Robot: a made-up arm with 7 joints. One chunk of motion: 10 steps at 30 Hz.
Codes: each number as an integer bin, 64 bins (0 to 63) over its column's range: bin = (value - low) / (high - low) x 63, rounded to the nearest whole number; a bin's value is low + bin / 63 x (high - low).
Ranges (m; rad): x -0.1..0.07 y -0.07..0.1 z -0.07..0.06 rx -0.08..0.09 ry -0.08..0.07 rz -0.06..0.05
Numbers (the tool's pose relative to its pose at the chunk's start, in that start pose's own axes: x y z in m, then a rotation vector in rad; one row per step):
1: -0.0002 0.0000 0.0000 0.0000 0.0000 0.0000
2: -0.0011 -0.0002 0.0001 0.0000 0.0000 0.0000
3: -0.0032 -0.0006 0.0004 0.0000 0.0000 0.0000
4: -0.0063 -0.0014 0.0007 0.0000 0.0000 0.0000
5: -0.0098 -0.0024 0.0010 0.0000 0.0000 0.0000
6: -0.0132 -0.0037 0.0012 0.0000 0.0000 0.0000
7: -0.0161 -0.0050 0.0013 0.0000 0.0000 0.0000
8: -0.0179 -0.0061 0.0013 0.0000 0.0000 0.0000
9: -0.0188 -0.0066 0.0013 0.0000 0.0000 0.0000
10: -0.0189 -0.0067 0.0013 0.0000 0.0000 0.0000
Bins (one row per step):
1: 37 26 34 30 34 34
2: 37 26 34 30 34 34
3: 36 26 34 30 34 34
4: 35 25 34 30 34 34
5: 33 25 34 30 34 34
6: 32 25 35 30 34 34
7: 31 24 35 30 34 34
8: 30 24 35 30 34 34
9: 30 23 35 30 34 34
10: 30 23 35 30 34 34

